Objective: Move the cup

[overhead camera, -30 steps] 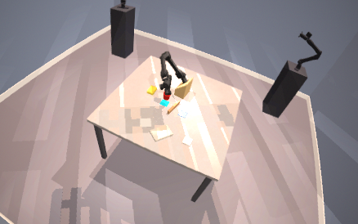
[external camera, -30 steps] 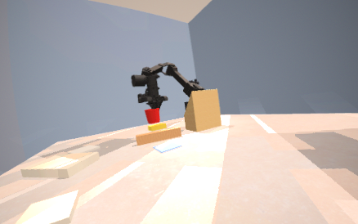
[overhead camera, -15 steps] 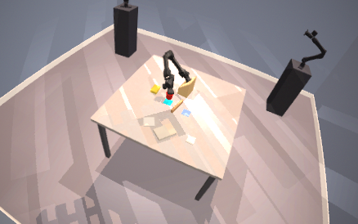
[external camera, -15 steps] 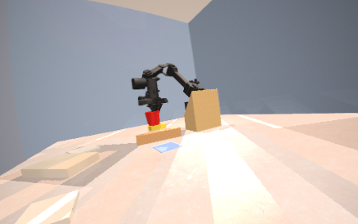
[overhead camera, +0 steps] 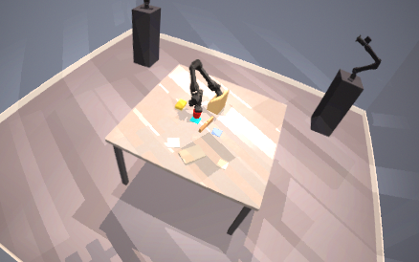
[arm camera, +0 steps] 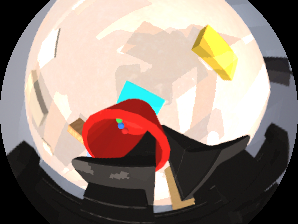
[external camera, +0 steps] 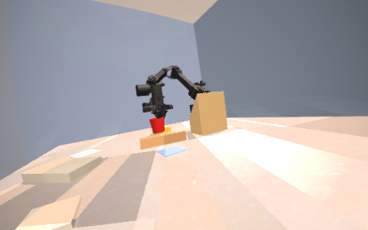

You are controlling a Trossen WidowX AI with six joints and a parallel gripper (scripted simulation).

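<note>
The cyan pad lies 30 mm ahead of my gripper tip, 10 mm to the left of it and 80 mm below it. From my gripper tip the other things lie so: red cup: 30 mm ahead, 10 mm to the left; then thin wooden bar: 50 mm ahead, 120 mm to the left, 60 mm below.
</note>
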